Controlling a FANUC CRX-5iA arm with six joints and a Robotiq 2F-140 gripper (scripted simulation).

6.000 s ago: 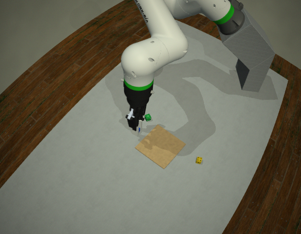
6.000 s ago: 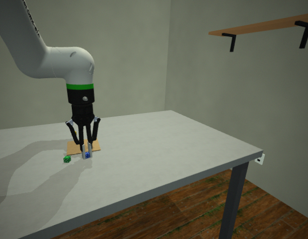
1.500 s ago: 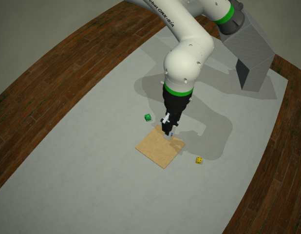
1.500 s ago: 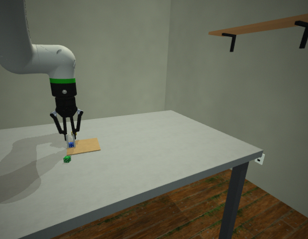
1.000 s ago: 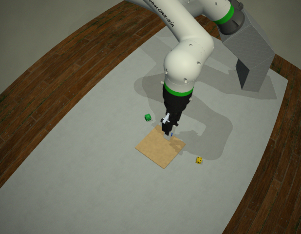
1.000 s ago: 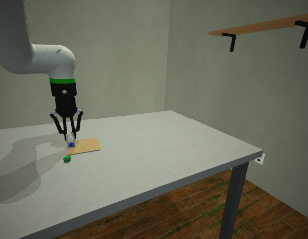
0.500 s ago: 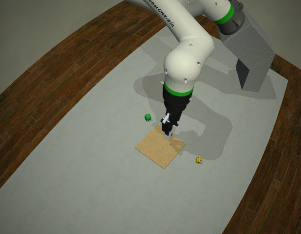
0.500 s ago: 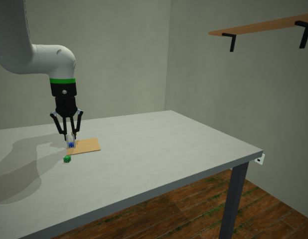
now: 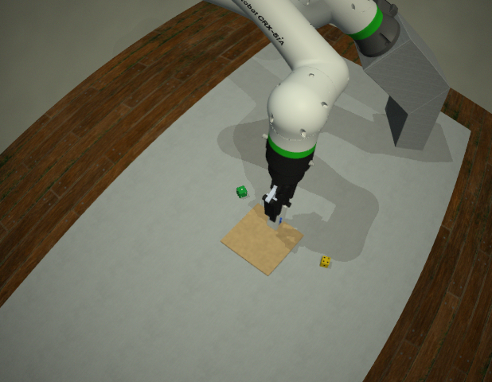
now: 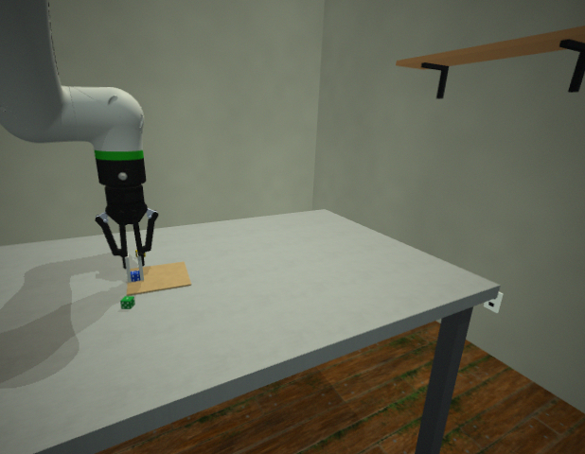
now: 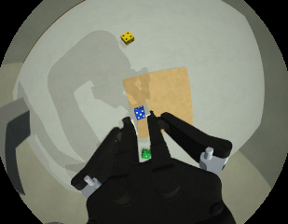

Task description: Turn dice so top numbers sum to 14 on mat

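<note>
My hand is 2 cm above the blue die. The rest, counted from my hand: yellow die (6 cm ahead, 14 cm to the left, 3 cm below); then green die (5 cm behind, 10 cm to the right, 3 cm below); then tan mat (5 cm ahead, 1 cm to the right, 4 cm below).
</note>
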